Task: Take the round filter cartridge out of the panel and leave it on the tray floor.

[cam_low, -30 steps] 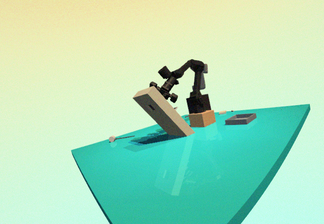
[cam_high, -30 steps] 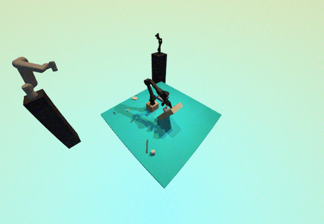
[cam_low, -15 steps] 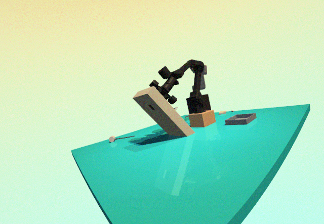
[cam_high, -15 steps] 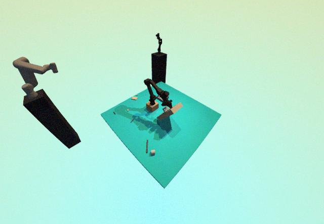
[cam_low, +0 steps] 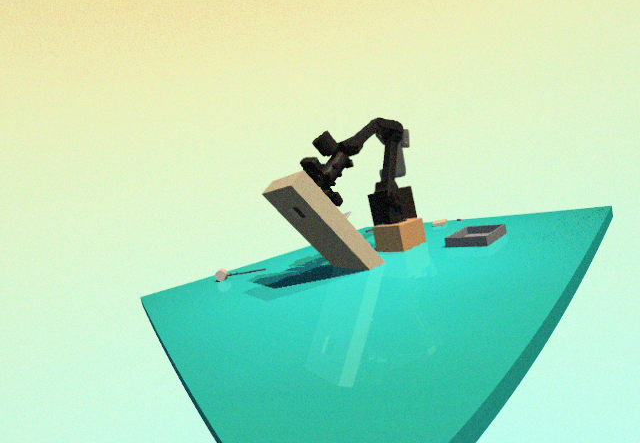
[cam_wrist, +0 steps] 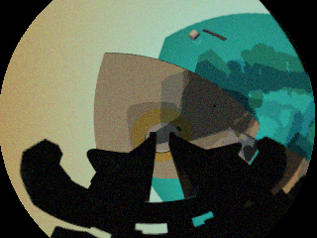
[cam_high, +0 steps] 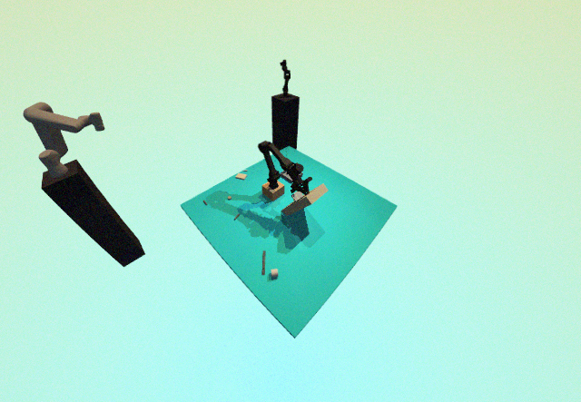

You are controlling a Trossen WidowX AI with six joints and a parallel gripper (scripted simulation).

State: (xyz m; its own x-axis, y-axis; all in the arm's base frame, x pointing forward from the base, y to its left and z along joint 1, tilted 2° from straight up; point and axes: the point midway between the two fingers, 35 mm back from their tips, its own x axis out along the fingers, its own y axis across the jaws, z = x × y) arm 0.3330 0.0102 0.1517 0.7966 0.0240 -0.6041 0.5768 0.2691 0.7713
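The tan service panel is 4 cm behind my gripper tip and 8 cm below it. From my gripper tip the other things lie so: dark grey tray: 43 cm behind, 27 cm to the left, 23 cm below; filter cartridge: 1 cm ahead, 1 cm below.
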